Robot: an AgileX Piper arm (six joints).
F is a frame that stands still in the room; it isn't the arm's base.
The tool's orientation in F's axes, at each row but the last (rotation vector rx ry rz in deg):
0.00 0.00 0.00
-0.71 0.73 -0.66
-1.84 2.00 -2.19
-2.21 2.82 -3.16
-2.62 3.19 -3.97
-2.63 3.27 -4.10
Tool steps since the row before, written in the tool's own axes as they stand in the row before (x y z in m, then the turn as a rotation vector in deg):
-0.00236 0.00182 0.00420 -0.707 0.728 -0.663
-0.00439 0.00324 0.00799 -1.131 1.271 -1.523
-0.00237 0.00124 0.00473 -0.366 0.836 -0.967
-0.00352 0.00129 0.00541 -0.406 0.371 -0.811
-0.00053 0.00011 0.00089 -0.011 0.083 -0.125
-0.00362 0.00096 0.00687 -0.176 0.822 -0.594
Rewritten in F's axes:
-0.00236 0.00182 0.00420 -0.707 0.728 -0.663
-0.00425 0.00339 0.00800 -1.136 1.265 -1.524
-0.00215 0.00148 0.00477 -0.368 0.819 -0.981
-0.00317 0.00169 0.00552 -0.426 0.363 -0.805
-0.00047 0.00019 0.00091 -0.012 0.078 -0.128
-0.00313 0.00152 0.00701 -0.152 0.806 -0.622

